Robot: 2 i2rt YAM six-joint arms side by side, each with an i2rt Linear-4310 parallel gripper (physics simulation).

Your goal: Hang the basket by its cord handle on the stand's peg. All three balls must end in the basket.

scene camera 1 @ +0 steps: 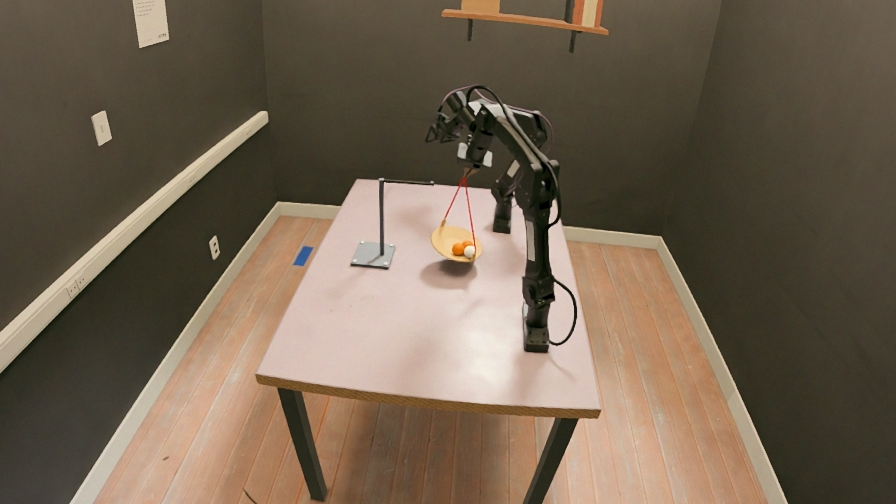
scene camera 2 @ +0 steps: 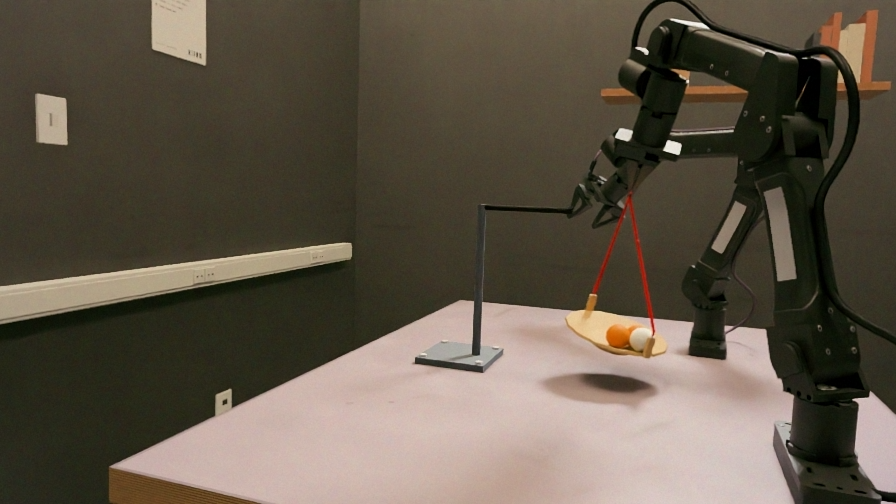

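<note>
The tan basket hangs in the air above the table, tilted down to the right in scene camera 2. Two orange balls and a white ball lie together in it. My left gripper is shut on the top of the red cord handle. My right gripper is open and empty, behind the left one. The stand is upright; its horizontal peg points toward the arms, apart from the cord.
The stand's square base plate rests on the pink table, left of the basket. Both arms stand at the table's right side. A wall shelf with books is behind them.
</note>
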